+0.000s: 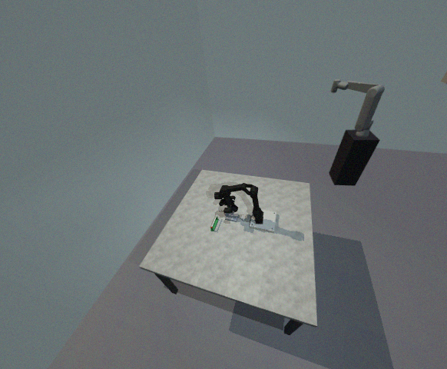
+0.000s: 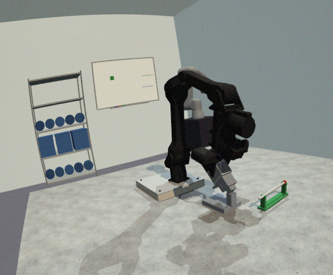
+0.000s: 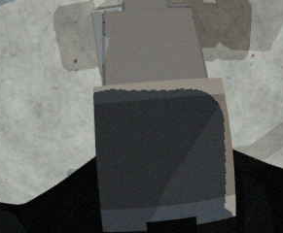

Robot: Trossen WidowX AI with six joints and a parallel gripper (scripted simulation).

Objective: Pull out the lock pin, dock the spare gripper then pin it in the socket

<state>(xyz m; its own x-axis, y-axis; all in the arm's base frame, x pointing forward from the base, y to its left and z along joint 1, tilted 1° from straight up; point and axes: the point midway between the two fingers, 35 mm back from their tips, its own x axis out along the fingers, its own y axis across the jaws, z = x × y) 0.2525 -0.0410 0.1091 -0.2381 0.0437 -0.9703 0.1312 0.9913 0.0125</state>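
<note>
Now: the spare gripper 10 mm ahead of my gripper tip and 10 mm above it. Also, from my gripper tip: green cradle 160 mm ahead, 100 mm to the left, 80 mm below; then grey socket 30 mm ahead, 50 mm below.
</note>
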